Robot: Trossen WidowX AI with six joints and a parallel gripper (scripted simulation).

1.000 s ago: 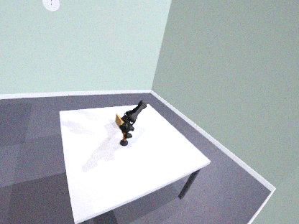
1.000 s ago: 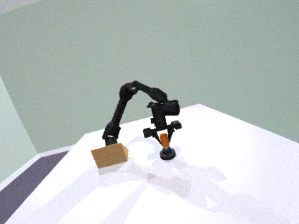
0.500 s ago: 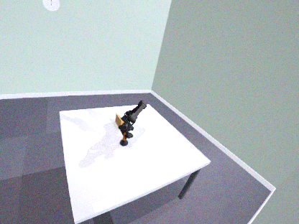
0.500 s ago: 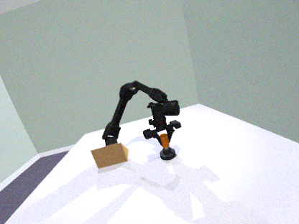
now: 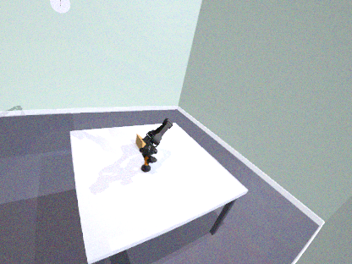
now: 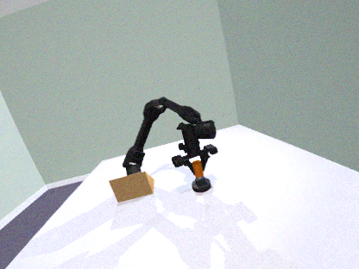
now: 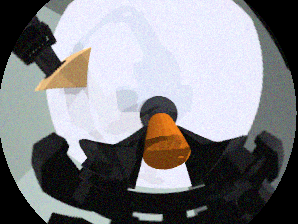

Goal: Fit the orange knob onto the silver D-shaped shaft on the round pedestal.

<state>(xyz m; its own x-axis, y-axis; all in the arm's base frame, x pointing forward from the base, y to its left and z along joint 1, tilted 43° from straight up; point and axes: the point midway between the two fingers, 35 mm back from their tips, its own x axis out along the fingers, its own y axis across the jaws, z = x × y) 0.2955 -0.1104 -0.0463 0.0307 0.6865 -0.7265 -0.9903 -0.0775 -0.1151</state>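
Right now my gripper tip is 40 mm below the orange knob. The rest, counted from my gripper tip: round dark pedestal (40 mm below).
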